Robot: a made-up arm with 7 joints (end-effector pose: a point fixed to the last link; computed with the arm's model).
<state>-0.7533 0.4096 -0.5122 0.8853 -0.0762 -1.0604 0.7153</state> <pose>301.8 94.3 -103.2 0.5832 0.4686 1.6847</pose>
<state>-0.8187 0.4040 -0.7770 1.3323 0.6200 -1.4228 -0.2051</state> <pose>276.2 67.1 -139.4 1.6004 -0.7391 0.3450</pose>
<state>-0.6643 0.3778 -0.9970 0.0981 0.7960 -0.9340 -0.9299</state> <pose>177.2 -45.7 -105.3 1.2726 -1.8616 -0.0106</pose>
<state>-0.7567 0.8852 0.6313 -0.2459 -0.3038 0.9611 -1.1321</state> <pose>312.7 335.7 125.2 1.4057 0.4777 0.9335</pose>
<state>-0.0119 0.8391 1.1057 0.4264 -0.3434 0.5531 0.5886</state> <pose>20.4 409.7 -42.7 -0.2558 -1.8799 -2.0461</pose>
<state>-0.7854 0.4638 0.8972 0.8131 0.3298 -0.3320 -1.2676</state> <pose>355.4 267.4 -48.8 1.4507 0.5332 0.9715</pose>
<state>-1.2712 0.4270 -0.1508 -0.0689 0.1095 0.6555 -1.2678</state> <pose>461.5 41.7 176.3 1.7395 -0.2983 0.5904</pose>
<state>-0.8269 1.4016 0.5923 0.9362 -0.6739 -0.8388 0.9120</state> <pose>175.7 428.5 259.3 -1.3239 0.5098 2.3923</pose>
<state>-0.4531 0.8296 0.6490 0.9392 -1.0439 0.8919 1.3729</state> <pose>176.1 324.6 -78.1 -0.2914 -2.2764 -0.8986</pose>
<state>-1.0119 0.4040 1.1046 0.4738 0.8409 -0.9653 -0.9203</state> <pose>380.5 195.4 111.5 1.5069 -0.2526 1.9237</pose>
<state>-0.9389 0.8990 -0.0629 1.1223 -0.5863 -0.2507 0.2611</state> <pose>320.5 343.5 42.5 0.7459 1.3172 2.0836</pose>
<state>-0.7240 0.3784 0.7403 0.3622 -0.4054 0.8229 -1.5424</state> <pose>350.8 196.0 -119.2 0.7377 0.6098 0.0442</pose>
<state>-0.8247 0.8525 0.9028 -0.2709 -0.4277 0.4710 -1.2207</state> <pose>284.0 339.1 196.3 1.1050 -0.1550 1.2872</pose>
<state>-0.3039 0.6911 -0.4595 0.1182 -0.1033 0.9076 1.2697</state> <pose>131.2 217.3 -155.0 -1.5350 -0.6787 -2.1823</pose>
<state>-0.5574 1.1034 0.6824 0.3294 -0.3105 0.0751 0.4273</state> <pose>214.0 402.7 135.2 0.2310 0.9318 2.5851</pose>
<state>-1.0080 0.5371 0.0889 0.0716 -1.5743 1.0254 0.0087</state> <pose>387.1 107.3 39.2 1.0143 0.9313 -0.0011</pose>
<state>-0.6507 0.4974 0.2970 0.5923 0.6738 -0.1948 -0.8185</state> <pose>340.5 212.1 -73.5 2.1829 0.3011 1.0781</pose>
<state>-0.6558 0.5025 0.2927 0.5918 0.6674 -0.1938 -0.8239</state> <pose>342.3 213.0 -70.8 2.1812 0.2953 1.0767</pose>
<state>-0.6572 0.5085 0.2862 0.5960 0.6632 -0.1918 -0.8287</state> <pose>342.6 214.6 -70.2 2.1876 0.2949 1.0675</pose>
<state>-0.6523 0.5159 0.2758 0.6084 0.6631 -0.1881 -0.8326</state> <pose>340.6 217.4 -73.0 2.2081 0.3037 1.0447</pose>
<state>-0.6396 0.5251 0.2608 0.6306 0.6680 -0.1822 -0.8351</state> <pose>335.5 221.7 -79.9 2.2454 0.3240 1.0052</pose>
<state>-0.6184 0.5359 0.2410 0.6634 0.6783 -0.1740 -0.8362</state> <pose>326.6 227.7 -91.3 2.2999 0.3569 0.9464</pose>
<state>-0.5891 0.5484 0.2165 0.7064 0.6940 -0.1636 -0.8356</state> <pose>313.3 235.4 -106.3 2.3703 0.4014 0.8679</pose>
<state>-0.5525 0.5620 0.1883 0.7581 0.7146 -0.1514 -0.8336</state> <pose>295.2 244.5 -124.0 2.4530 0.4556 0.7696</pose>
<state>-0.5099 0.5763 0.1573 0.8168 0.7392 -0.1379 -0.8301</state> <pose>272.3 254.9 -143.0 2.5435 0.5167 0.6527</pose>
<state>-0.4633 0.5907 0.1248 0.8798 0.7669 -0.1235 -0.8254</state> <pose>245.1 265.9 -161.6 2.6365 0.5807 0.5202</pose>
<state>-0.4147 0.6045 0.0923 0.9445 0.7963 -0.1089 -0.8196</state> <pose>214.7 276.9 -178.3 2.7266 0.6440 0.3763</pose>
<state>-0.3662 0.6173 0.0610 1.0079 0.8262 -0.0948 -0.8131</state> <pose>182.7 287.5 -192.1 2.8094 0.7024 0.2265</pose>
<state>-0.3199 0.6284 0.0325 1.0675 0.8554 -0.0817 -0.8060</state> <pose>150.9 296.9 -202.6 2.8812 0.7535 0.0781</pose>
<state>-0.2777 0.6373 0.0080 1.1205 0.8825 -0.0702 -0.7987</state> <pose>121.2 304.7 -209.7 2.9395 0.7949 -0.0609</pose>
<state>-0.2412 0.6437 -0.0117 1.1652 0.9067 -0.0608 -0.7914</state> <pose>95.3 310.7 -214.2 2.9842 0.8259 -0.1834</pose>
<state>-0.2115 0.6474 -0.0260 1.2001 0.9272 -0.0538 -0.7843</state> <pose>74.2 314.7 -216.9 -3.0089 -0.8447 0.2819</pose>
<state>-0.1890 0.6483 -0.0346 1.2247 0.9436 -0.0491 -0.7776</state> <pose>58.4 316.8 -218.7 -2.9717 -0.8406 0.3473</pose>
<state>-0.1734 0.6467 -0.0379 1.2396 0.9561 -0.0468 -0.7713</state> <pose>47.8 317.2 -220.1 -2.9496 -0.8362 0.3871</pose>
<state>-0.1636 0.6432 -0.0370 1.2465 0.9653 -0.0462 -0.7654</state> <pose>41.6 316.4 -221.5 -2.9400 -0.8322 0.4063</pose>
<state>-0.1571 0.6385 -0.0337 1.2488 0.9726 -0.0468 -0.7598</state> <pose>37.8 314.7 -223.0 -2.9381 -0.8286 0.4140</pose>
